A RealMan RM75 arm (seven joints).
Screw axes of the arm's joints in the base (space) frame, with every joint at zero. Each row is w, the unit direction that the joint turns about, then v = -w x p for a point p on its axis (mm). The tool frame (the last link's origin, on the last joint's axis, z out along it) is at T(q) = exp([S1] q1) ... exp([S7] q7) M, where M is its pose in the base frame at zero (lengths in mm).
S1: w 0 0 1 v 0 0 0
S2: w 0 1 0 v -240.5 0 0
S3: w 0 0 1 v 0 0 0
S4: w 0 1 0 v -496.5 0 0
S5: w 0 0 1 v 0 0 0
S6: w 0 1 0 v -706.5 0 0
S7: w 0 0 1 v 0 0 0
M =
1 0 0 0
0 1 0 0
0 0 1 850.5
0 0 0 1
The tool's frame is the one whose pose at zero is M.
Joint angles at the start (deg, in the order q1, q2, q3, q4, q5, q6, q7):
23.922 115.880 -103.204 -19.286 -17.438 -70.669 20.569
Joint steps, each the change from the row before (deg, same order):
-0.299 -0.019 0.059 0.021 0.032 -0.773 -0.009
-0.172 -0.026 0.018 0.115 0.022 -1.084 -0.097
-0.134 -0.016 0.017 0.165 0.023 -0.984 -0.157
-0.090 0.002 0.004 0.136 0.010 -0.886 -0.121
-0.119 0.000 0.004 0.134 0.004 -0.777 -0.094
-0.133 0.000 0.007 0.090 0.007 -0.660 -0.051
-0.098 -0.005 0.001 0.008 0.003 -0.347 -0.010
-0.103 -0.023 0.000 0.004 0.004 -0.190 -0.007
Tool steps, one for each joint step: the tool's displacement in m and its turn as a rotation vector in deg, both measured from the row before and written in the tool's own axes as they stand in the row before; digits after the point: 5 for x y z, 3 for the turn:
-0.00078 0.00059 -0.00206 0.007 -0.528 0.125
-0.00158 0.00085 -0.00160 -0.204 -0.798 -0.004
-0.00131 0.00079 -0.00148 -0.178 -0.688 -0.059
-0.00132 0.00086 -0.00103 -0.202 -0.653 -0.039
-0.00099 0.00080 -0.00122 -0.150 -0.532 -0.004
-0.00085 0.00069 -0.00116 -0.105 -0.456 0.032
-0.00051 0.00037 -0.00068 -0.049 -0.255 0.030
-0.00015 0.00012 -0.00076 0.008 -0.099 0.018

